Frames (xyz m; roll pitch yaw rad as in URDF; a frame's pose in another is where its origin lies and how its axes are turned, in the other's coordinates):
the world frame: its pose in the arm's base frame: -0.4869 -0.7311 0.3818 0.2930 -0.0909 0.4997
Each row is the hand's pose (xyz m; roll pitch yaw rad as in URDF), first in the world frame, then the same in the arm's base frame.
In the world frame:
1: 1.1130 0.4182 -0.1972 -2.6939 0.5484 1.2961
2: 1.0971 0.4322 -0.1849 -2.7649 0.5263 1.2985
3: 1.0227 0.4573 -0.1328 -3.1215 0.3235 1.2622
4: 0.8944 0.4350 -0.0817 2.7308 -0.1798 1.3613
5: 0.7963 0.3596 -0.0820 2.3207 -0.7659 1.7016
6: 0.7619 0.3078 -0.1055 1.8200 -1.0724 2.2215
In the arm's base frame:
1: 0.2723 0.2044 0.4151 -2.7035 0.2421 1.8055
2: 0.2524 0.2047 0.4294 -2.7752 0.2201 1.8078
3: 0.1785 0.1746 0.4796 -3.1206 0.0171 1.7755
4: 0.0803 0.0799 0.5102 2.6981 -0.4846 1.8852
5: 0.0308 -0.0293 0.4793 2.0699 -1.0312 2.4131
6: 0.0242 -0.0816 0.4389 1.1372 -1.1695 -2.9285

